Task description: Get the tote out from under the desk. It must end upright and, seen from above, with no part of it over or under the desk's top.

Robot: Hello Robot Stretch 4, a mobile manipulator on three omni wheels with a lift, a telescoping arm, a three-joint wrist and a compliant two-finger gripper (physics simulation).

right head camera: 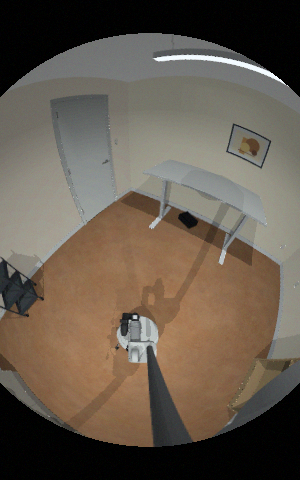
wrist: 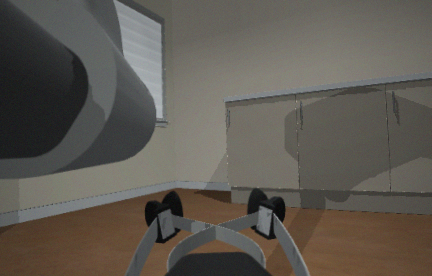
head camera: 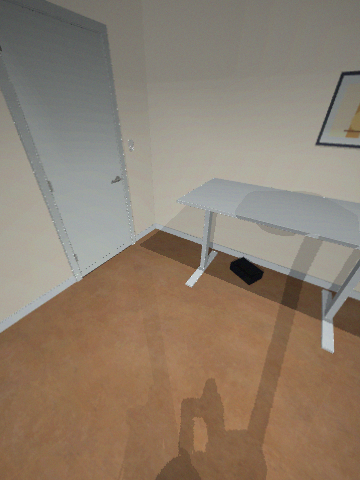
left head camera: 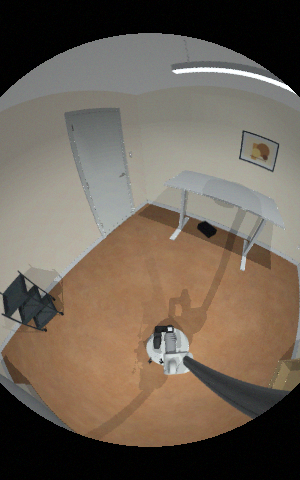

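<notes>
My gripper in sight, with a desk and a grey door. Also a framed picture, a low cabinet.
</notes>
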